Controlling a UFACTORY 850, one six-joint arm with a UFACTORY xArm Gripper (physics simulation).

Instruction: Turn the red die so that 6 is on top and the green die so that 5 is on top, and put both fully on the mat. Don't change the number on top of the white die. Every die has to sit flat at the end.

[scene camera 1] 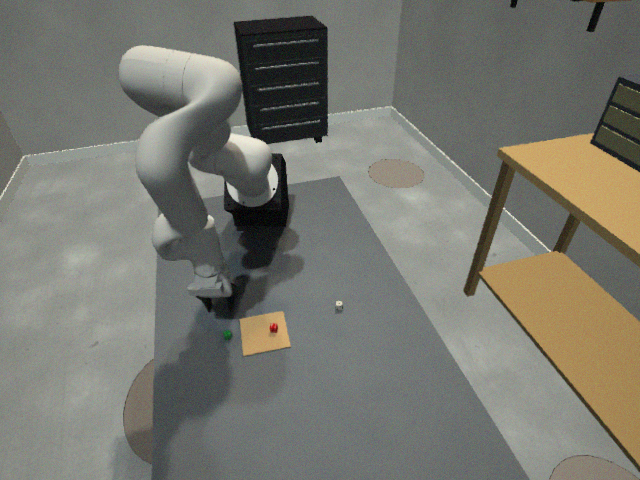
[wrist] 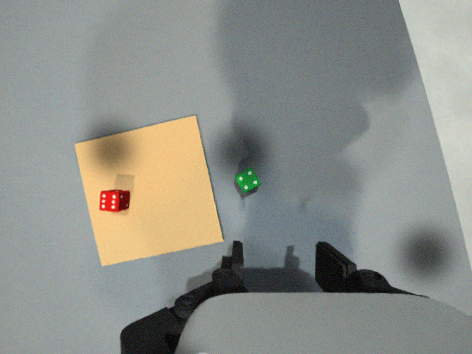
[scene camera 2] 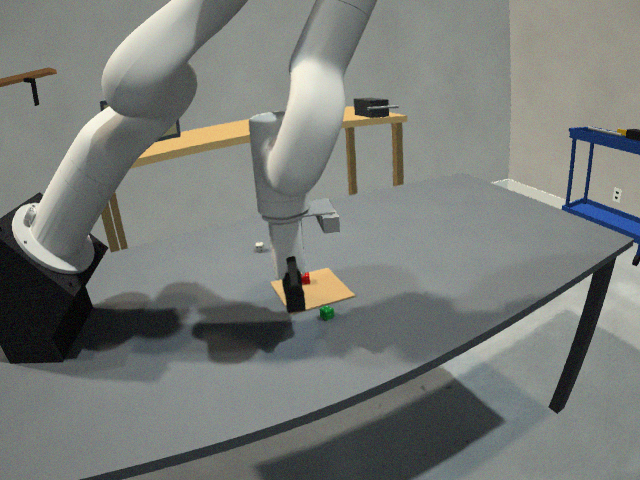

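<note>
The red die sits flat on the tan mat, with 6 on top in the wrist view; the finger partly covers it in scene camera 2. The green die lies flat on the grey table just outside the mat, with 4 on top. The white die stands apart on the table; its top number is too small to tell. My gripper is open and empty, above the table on the arm-base side of the green die.
The grey table carries the arm's black base. The table's edge runs beyond the green die at the right of the wrist view. A wooden bench and a black drawer cabinet stand off the table.
</note>
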